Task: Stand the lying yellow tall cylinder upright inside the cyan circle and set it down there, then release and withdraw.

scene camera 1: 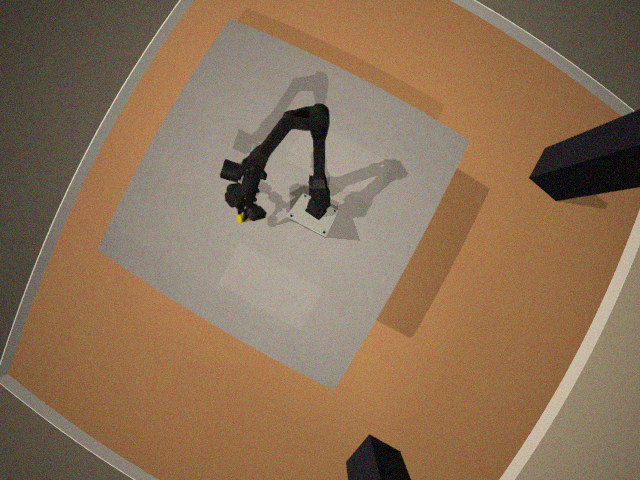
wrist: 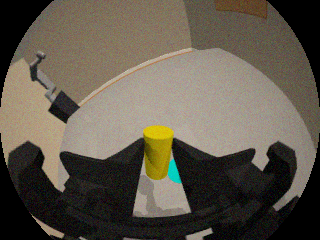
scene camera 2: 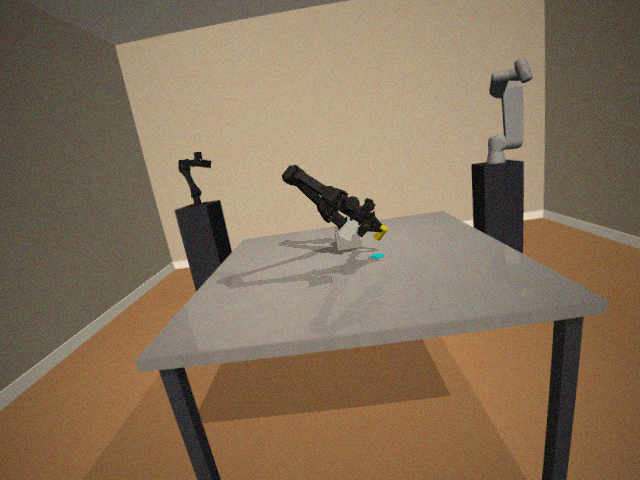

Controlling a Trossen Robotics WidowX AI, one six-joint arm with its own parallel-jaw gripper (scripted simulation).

The gripper holds a yellow tall cylinder.
